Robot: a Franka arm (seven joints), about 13 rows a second.
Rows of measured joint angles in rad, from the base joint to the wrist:
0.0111, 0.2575, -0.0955, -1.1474, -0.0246, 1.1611, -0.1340
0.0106, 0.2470, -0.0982, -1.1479, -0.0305, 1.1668, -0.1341
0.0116, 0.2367, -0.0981, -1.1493, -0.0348, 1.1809, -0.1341
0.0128, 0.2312, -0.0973, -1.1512, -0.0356, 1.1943, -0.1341
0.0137, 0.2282, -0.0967, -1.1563, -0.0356, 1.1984, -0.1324
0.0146, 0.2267, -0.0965, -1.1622, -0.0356, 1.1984, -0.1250
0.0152, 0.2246, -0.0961, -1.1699, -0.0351, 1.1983, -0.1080
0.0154, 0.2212, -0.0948, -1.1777, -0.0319, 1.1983, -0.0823
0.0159, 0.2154, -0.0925, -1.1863, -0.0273, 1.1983, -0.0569
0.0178, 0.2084, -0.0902, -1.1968, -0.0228, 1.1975, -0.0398
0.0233, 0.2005, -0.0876, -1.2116, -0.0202, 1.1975, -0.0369
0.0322, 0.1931, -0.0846, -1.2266, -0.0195, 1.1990, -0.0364
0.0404, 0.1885, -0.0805, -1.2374, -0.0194, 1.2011, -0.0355
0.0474, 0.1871, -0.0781, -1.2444, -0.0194, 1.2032, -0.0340
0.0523, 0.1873, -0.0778, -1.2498, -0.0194, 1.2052, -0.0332
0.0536, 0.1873, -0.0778, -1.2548, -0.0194, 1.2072, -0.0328
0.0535, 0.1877, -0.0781, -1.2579, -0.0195, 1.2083, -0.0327
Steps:
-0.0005, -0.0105, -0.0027, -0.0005, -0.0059, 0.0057, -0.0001
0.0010, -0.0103, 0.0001, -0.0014, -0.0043, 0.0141, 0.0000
0.0012, -0.0055, 0.0008, -0.0019, -0.0008, 0.0134, 0.0000
0.0009, -0.0030, 0.0006, -0.0051, 0.0000, 0.0041, 0.0017
0.0009, -0.0015, 0.0002, -0.0059, 0.0000, 0.0000, 0.0074
0.0006, -0.0021, 0.0004, -0.0077, 0.0005, -0.0001, 0.0170
0.0002, -0.0034, 0.0013, -0.0078, 0.0032, 0.0000, 0.0257
0.0005, -0.0058, 0.0023, -0.0086, 0.0046, 0.0000, 0.0254
0.0019, -0.0070, 0.0023, -0.0105, 0.0045, -0.0008, 0.0171
0.0055, -0.0079, 0.0026, -0.0148, 0.0026, 0.0000, 0.0029
0.0089, -0.0074, 0.0030, -0.0150, 0.0007, 0.0015, 0.0005
0.0082, -0.0046, 0.0041, -0.0108, 0.0001, 0.0021, 0.0009
0.0070, -0.0014, 0.0024, -0.0070, 0.0000, 0.0021, 0.0015
0.0049, 0.0002, 0.0003, -0.0054, 0.0000, 0.0020, 0.0008
0.0013, 0.0000, 0.0000, -0.0050, 0.0000, 0.0020, 0.0004
-0.0001, 0.0004, -0.0003, -0.0031, -0.0001, 0.0011, 0.0001

